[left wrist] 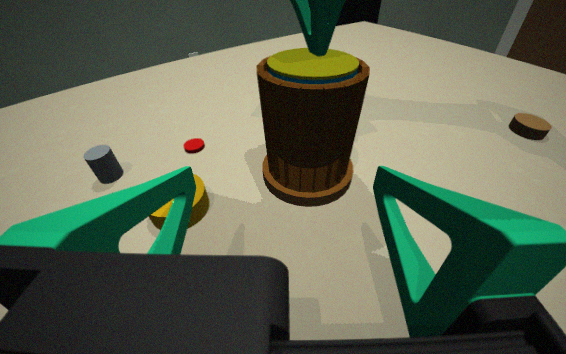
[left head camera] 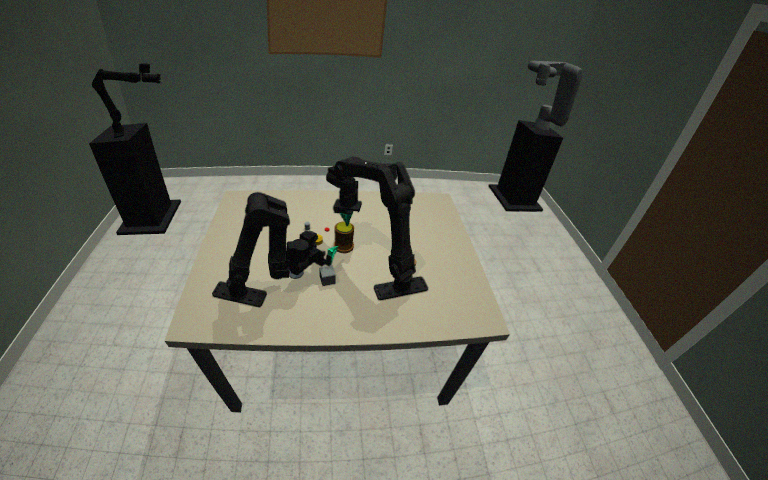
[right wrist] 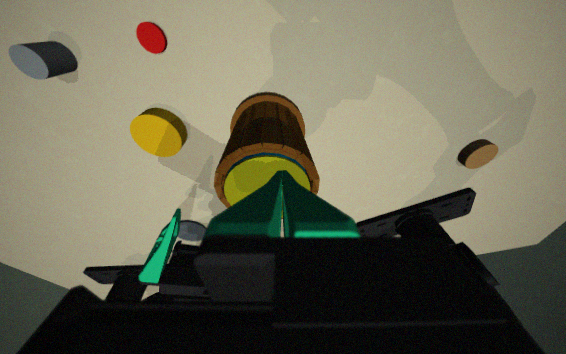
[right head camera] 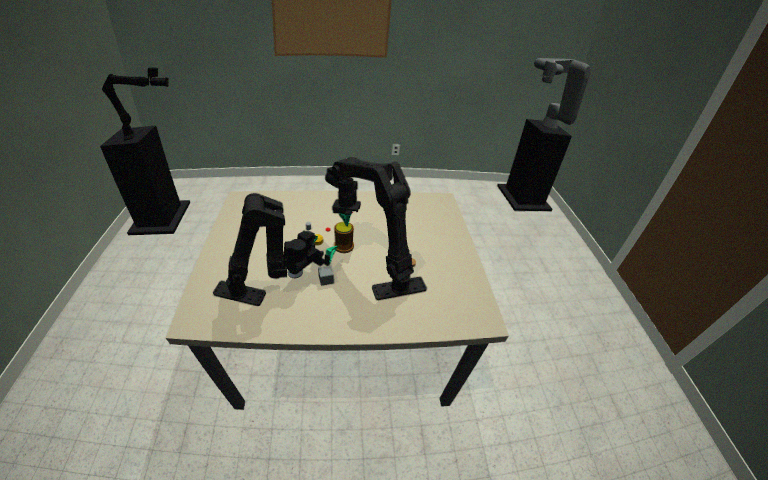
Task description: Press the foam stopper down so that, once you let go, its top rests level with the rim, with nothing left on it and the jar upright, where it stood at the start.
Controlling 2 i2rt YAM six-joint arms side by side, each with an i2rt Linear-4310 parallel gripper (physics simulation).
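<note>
The brown wooden jar (left head camera: 344, 240) (right head camera: 343, 240) (left wrist: 311, 120) (right wrist: 265, 125) stands upright on the table. The foam stopper (left head camera: 343, 228) (right head camera: 342, 228) (left wrist: 295, 64) (right wrist: 252, 175), yellow on top with a thin blue band below, sits in its mouth, its top a little above the rim in the left wrist view. My right gripper (left head camera: 347, 224) (right head camera: 346, 224) (left wrist: 317, 54) (right wrist: 282, 178) is shut and empty, its tips touching the stopper's top near the middle. My left gripper (left wrist: 284, 176) is open and empty, low in front of the jar, its fingers spread and apart from it.
A yellow disc (left wrist: 197, 202) (right wrist: 156, 135), a red disc (left wrist: 194, 145) (right wrist: 151, 37) and a grey cylinder (left wrist: 104, 164) (right wrist: 42, 60) lie left of the jar. A brown disc (left wrist: 530, 126) (right wrist: 478, 154) lies to its right. A grey block (left head camera: 327, 276) (right head camera: 325, 276) stands near the left gripper.
</note>
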